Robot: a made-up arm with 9 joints. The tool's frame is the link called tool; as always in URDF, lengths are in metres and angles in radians. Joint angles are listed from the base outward.
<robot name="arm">
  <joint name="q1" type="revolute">
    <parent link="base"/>
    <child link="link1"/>
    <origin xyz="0 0 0.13"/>
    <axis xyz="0 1 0"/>
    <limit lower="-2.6" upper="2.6"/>
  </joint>
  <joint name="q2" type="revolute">
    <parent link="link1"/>
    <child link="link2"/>
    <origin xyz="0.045 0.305 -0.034"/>
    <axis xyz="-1 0 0"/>
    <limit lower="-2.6" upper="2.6"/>
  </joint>
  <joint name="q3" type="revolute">
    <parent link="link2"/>
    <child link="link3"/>
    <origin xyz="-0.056 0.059 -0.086"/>
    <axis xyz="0 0 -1"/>
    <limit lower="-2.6" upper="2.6"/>
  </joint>
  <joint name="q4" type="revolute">
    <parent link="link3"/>
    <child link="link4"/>
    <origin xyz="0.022 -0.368 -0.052"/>
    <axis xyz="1 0 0"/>
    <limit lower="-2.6" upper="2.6"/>
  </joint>
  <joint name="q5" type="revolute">
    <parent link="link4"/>
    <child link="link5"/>
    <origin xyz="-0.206 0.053 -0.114"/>
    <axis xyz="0 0 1"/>
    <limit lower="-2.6" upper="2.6"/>
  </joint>
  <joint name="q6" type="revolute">
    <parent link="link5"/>
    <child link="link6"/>
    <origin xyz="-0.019 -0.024 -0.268"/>
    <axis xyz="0 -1 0"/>
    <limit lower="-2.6" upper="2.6"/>
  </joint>
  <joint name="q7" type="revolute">
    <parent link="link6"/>
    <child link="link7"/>
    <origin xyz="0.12 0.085 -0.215"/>
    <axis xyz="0 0 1"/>
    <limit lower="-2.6" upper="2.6"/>
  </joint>
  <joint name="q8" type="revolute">
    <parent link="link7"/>
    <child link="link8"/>
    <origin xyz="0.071 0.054 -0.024"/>
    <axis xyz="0 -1 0"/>
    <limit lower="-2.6" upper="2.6"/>
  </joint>
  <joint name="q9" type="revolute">
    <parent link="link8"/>
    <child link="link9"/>
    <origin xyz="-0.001 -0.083 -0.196"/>
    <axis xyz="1 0 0"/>
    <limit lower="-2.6" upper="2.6"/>
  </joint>
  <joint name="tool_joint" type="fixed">
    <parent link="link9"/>
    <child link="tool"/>
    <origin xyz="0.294 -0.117 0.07"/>
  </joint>
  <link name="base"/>
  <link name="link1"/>
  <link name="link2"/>
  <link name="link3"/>
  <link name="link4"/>
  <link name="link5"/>
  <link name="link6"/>
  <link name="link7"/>
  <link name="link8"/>
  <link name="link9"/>
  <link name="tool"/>
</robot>
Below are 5 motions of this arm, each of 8 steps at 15 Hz.
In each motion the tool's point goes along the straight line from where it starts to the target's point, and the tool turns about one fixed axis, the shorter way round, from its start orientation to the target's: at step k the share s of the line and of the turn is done. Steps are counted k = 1, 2, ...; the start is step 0. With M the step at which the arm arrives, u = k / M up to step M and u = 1 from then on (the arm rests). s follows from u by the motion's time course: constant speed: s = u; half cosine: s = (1 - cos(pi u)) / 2; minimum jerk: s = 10 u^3 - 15 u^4 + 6 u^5.
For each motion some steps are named. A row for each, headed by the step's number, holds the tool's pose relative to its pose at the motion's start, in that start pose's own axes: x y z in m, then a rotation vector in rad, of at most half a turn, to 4 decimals.
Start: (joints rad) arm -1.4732 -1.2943 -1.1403 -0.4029 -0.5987 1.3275 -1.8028 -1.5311 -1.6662
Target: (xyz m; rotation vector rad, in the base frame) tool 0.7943 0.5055 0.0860 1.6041 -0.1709 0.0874
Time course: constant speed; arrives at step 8
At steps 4, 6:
4: -0.4760 -0.1556 -0.0460 0.2027 0.1151 -0.8813
6: -0.7140 -0.2334 -0.0690 0.3040 0.1727 -1.3220

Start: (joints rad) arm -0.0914 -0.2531 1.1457 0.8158 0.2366 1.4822 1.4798 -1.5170 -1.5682
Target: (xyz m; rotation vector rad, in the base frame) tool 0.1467 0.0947 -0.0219 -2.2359 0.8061 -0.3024
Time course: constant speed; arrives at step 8
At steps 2, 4, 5, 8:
2: 0.0069 -0.0155 -0.0291 -0.0819 -0.0478 -0.0232
4: 0.0139 -0.0309 -0.0582 -0.1637 -0.0956 -0.0465
5: 0.0173 -0.0387 -0.0727 -0.2046 -0.1195 -0.0581
8: 0.0277 -0.0619 -0.1164 -0.3274 -0.1912 -0.0929

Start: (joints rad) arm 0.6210 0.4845 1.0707 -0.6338 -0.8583 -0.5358 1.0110 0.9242 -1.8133
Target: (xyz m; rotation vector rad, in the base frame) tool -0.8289 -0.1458 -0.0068 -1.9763 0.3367 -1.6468
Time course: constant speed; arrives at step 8
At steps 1, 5, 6, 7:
1: -0.0334 -0.0177 -0.0082 0.0640 0.1129 -0.0030
5: -0.1668 -0.0887 -0.0410 0.3198 0.5647 -0.0151
6: -0.2002 -0.1064 -0.0492 0.3838 0.6776 -0.0181
7: -0.2335 -0.1241 -0.0574 0.4477 0.7906 -0.0211

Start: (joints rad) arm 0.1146 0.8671 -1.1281 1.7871 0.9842 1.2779 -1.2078 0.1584 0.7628
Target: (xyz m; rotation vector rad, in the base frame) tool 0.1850 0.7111 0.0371 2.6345 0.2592 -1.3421
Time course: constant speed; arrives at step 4
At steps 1, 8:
1: -0.0287 0.0058 -0.0314 0.0966 0.0542 -0.0269
8: -0.1149 0.0230 -0.1256 0.3864 0.2167 -0.1075

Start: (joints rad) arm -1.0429 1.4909 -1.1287 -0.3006 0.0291 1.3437 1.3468 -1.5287 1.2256
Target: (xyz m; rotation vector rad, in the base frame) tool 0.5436 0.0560 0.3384 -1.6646 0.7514 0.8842
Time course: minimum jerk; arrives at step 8
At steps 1, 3, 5, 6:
1: 0.0003 0.0026 0.0035 0.0006 -0.0061 0.0134
3: 0.0051 0.0439 0.0596 0.0096 -0.1047 0.2304
5: 0.0136 0.1156 0.1569 0.0253 -0.2758 0.6068
6: 0.0168 0.1430 0.1941 0.0313 -0.3411 0.7505

